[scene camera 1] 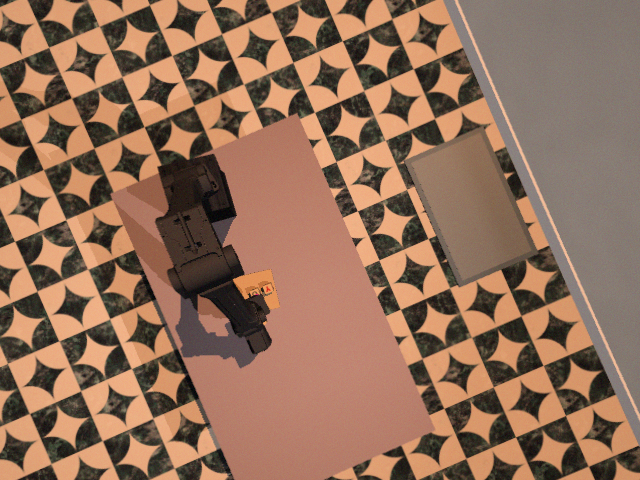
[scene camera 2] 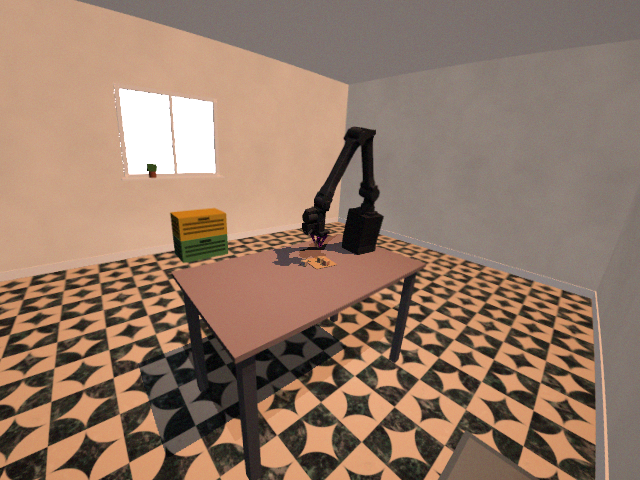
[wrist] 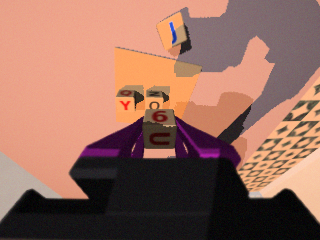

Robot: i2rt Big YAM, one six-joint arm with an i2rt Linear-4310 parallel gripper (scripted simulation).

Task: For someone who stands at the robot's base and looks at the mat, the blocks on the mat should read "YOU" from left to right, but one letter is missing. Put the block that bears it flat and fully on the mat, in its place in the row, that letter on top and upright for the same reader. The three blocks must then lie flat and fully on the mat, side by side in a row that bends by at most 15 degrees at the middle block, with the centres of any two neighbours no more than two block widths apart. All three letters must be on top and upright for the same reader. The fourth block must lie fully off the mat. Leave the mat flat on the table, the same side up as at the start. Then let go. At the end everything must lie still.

Labels:
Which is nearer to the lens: the U block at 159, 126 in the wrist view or the mat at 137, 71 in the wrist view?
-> The U block.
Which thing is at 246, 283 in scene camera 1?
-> A mat.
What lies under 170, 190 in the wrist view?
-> My gripper.

